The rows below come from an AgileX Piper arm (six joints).
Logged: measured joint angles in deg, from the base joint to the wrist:
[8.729 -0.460 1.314 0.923 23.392 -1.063]
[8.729 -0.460 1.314 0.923 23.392 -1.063]
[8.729 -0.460 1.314 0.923 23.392 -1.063]
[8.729 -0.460 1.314 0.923 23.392 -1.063]
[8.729 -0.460 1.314 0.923 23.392 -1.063]
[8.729 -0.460 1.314 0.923 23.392 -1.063]
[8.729 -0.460 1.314 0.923 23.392 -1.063]
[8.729 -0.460 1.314 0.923 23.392 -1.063]
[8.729 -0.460 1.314 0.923 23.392 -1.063]
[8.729 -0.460 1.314 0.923 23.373 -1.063]
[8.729 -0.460 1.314 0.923 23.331 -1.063]
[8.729 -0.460 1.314 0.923 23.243 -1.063]
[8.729 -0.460 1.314 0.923 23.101 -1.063]
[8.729 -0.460 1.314 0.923 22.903 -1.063]
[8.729 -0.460 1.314 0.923 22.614 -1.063]
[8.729 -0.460 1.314 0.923 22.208 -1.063]
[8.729 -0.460 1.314 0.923 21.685 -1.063]
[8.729 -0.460 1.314 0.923 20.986 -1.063]
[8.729 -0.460 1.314 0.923 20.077 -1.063]
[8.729 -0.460 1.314 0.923 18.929 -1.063]
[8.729 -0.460 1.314 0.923 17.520 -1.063]
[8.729 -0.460 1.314 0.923 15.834 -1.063]
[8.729 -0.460 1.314 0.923 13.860 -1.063]
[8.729 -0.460 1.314 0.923 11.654 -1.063]
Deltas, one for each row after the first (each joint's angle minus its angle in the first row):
[0.000 0.000 0.000 0.000 0.000 0.000]
[0.000 0.000 0.000 0.000 0.000 0.000]
[0.000 0.000 0.000 0.000 0.000 0.000]
[0.000 0.000 0.000 0.000 0.000 0.000]
[0.000 0.000 0.000 0.000 0.000 0.000]
[0.000 0.000 0.000 0.000 0.000 0.000]
[0.000 0.000 0.000 0.000 0.000 0.000]
[0.000 0.000 0.000 0.000 0.000 0.000]
[0.000 0.000 0.000 0.000 -0.019 0.000]
[0.000 0.000 0.000 0.000 -0.061 0.000]
[0.000 0.000 0.000 0.000 -0.149 0.000]
[0.000 0.000 0.000 0.000 -0.291 0.000]
[0.000 0.000 0.000 0.000 -0.489 0.000]
[0.000 0.000 0.000 0.000 -0.778 0.000]
[0.000 0.000 0.000 0.000 -1.184 0.000]
[0.000 0.000 0.000 0.000 -1.707 0.000]
[0.000 0.000 0.000 0.000 -2.406 0.000]
[0.000 0.000 0.000 0.000 -3.315 0.000]
[0.000 0.000 0.000 0.000 -4.463 0.000]
[0.000 0.000 0.000 0.000 -5.872 0.000]
[0.000 0.000 0.000 0.000 -7.558 0.000]
[0.000 0.000 0.000 0.000 -9.532 0.000]
[0.000 0.000 0.000 0.000 -11.738 0.000]

